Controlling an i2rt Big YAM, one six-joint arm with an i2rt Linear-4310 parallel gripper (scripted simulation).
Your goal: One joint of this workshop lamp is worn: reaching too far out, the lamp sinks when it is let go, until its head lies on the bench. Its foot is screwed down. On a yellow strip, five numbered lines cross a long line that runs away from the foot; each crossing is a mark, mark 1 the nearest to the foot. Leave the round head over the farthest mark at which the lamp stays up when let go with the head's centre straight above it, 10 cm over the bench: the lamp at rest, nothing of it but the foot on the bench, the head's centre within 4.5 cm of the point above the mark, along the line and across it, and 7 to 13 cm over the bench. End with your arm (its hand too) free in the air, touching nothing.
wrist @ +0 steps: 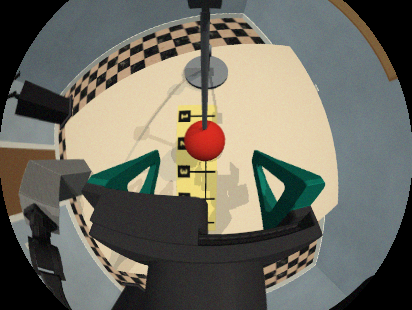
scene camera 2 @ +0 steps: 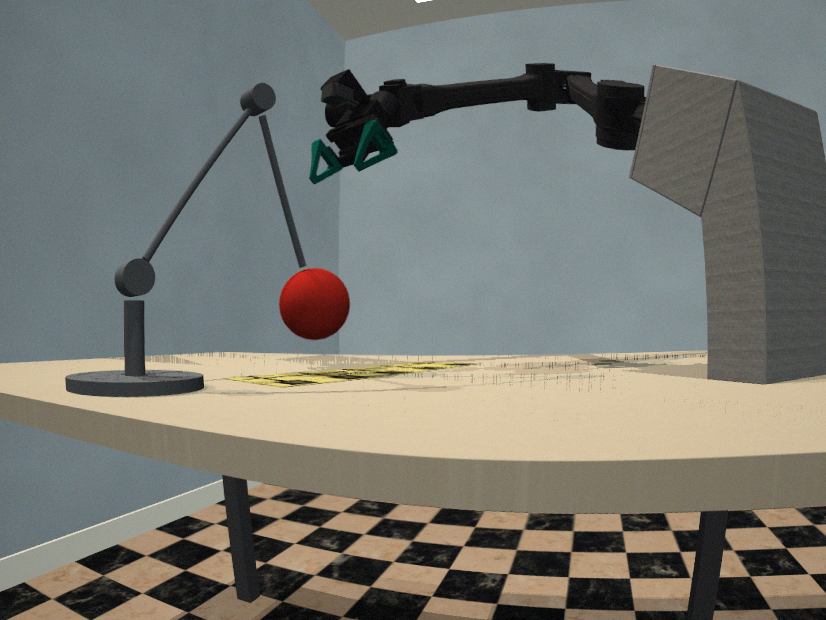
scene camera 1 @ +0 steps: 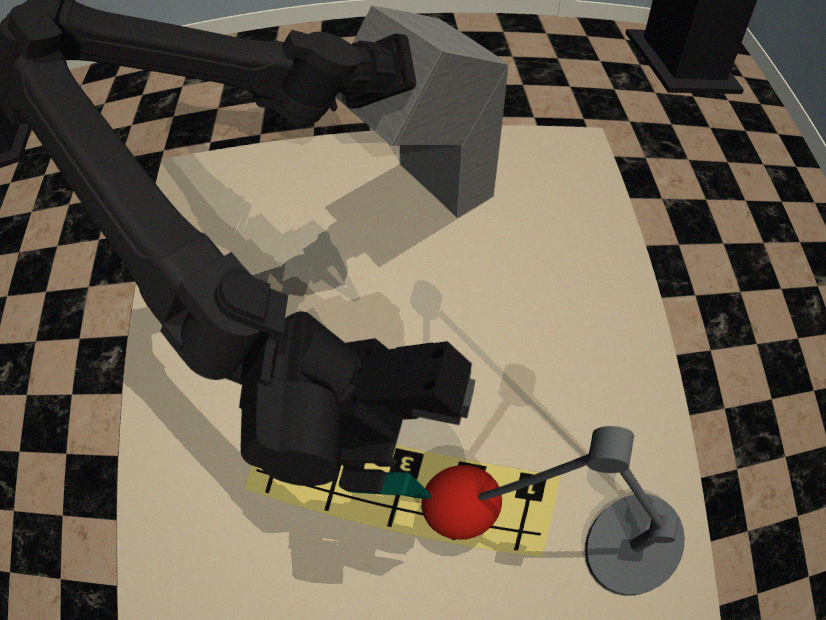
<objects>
The gripper shows in the wrist view, in scene camera 2 and in scene camera 1 [437,451]. The same spot on a lamp foot: [scene camera 1: 619,557] is [scene camera 2: 148,372]. One and the same spot on the gripper: [wrist: 179,220] is [scene camera 2: 350,124].
</objects>
